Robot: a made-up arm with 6 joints.
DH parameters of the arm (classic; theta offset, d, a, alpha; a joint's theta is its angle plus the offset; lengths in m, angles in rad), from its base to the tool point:
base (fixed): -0.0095 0 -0.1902 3.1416
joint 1: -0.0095 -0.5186 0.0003 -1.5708
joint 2: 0.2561 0 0.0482 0
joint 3: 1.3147 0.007 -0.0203 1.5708
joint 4: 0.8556 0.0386 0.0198 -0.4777
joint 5: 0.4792 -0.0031 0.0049 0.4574
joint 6: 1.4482 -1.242 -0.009 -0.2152
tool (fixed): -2.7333 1.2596 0 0
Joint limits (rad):
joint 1: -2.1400..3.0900
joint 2: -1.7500..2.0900
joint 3: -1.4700..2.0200
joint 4: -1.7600..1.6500
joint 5: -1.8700..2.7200
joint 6: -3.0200..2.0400
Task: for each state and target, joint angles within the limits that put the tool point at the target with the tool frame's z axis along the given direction. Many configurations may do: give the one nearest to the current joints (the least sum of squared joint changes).
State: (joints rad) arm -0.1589 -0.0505 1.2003 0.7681 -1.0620 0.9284
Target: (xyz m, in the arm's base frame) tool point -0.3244 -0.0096 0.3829 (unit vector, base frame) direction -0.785 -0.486 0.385
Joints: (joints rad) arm -0.7393 0.6392 1.9173 0.9243 -0.6396 1.1542
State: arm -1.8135 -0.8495 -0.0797 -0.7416 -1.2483 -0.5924
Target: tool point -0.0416 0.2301 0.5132 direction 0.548 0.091 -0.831
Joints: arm -1.9431 -1.2817 -0.1577 -1.0845 -1.7217 -0.5993
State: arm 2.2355 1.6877 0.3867 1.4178 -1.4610 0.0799
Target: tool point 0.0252 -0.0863 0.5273 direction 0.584 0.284 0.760
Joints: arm 2.0131 1.8505 0.1280 1.6500 -1.0407 -0.1718
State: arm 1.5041 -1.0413 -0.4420 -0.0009 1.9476 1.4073
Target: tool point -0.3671 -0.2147 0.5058 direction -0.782 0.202 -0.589
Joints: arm 1.7271 -1.2558 -0.6409 -0.2360 1.6389 1.3357
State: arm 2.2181 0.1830 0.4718 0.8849 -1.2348 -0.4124
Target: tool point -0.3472 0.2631 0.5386 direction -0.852 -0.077 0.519
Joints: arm 3.0876 0.7259 0.4304 0.2435 -1.8634 -0.8695
